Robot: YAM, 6 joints.
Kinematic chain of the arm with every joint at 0, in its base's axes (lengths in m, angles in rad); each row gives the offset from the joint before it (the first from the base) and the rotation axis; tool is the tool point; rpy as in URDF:
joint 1: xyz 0 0 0.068 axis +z
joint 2: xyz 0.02 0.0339 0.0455 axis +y
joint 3: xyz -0.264 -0.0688 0 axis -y
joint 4: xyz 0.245 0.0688 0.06 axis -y
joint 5: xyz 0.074 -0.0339 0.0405 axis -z
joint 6: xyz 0.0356 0 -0.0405 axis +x
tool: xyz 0 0 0 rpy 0 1.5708 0
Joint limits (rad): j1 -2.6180..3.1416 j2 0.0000..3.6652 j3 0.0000..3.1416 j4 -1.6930..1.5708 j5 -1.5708..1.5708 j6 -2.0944..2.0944
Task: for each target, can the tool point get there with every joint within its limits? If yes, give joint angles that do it. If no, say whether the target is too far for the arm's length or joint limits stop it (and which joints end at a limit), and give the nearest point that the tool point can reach.
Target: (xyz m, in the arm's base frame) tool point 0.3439 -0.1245 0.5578
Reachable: yes | joints -0.2955 1.7501 2.1795 -0.1578 0.5603 0.5330
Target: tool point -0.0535 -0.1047 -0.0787
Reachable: yes | joints -1.7756 3.0303 0.8989 -1.2076 1.0638 -0.3601
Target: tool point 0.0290 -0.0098 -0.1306
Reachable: yes | joints 0.2448 3.3161 0.8739 -0.7505 0.4826 1.1761
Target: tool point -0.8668 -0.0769 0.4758
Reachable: no: too far | nearest point -0.5945 -0.0081 0.3593 | short by 0.304 m
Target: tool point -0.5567 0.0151 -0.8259
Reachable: no: too far | nearest point -0.3776 0.0102 -0.3565 | short by 0.502 m
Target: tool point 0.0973 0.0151 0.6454
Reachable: yes | joints 0.1271 1.2198 1.7473 1.1560 -0.0751 1.7227
